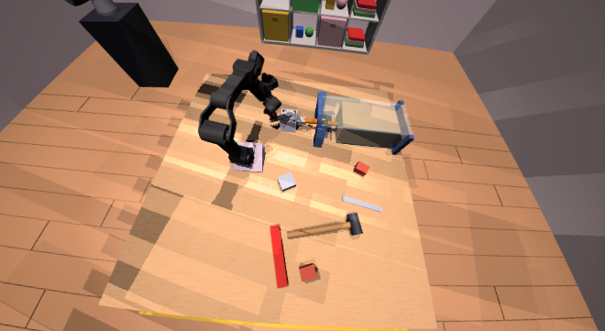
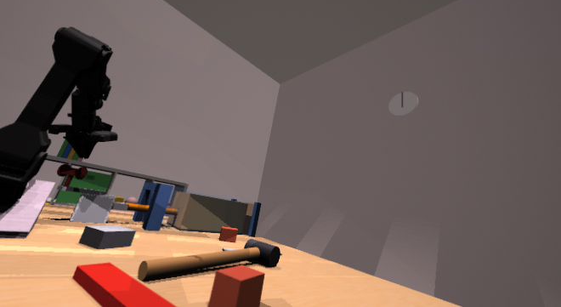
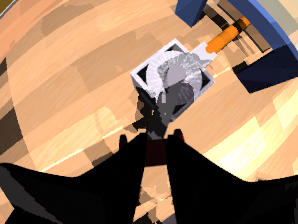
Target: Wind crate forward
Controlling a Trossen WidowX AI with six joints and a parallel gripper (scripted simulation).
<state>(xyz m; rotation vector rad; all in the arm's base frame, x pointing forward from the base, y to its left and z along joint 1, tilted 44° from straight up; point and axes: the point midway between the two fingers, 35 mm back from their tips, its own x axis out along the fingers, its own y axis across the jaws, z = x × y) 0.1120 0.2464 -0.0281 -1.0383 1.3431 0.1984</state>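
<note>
Now: gripper tip 6 cm above the red grip, 1 cm to the left of it and 1 cm past it. From my gripper tip the other things lie so: blue steel frame: 24 cm ahead, 9 cm below, 2 cm to the left; then winch: 17 cm below, 6 cm ahead, 2 cm to the left; then winch handle: 9 cm below, 2 cm ahead.
</note>
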